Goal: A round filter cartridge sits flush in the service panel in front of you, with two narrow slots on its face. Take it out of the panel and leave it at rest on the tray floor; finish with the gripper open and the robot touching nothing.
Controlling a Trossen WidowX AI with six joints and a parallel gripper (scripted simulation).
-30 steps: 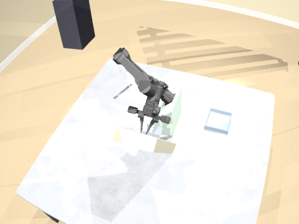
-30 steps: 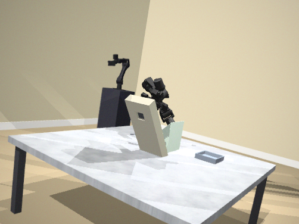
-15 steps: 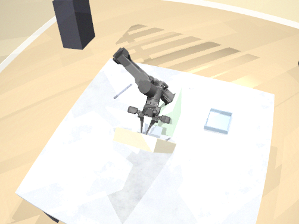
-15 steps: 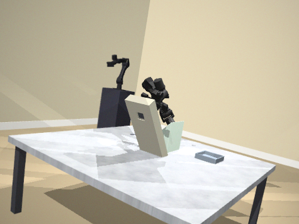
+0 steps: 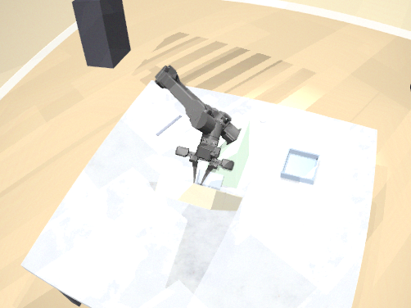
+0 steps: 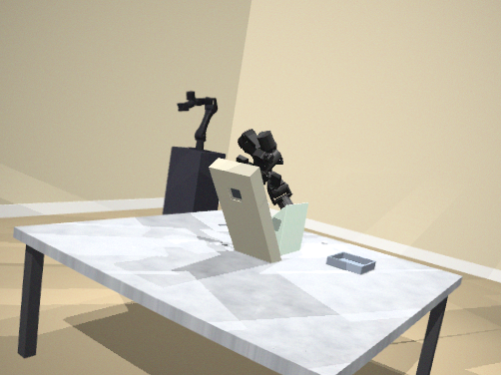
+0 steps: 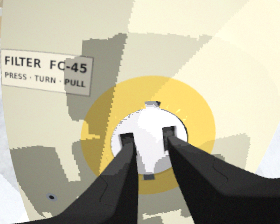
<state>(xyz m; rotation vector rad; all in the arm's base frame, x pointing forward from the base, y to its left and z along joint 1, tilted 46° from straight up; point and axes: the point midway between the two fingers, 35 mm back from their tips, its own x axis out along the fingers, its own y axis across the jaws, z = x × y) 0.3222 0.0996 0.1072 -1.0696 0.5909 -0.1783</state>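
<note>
Right now the round filter cartridge is 10 mm ahead of my gripper tip and 10 mm below it. Round my gripper tip: tray: 410 mm behind, 290 mm to the left, 280 mm below.
</note>
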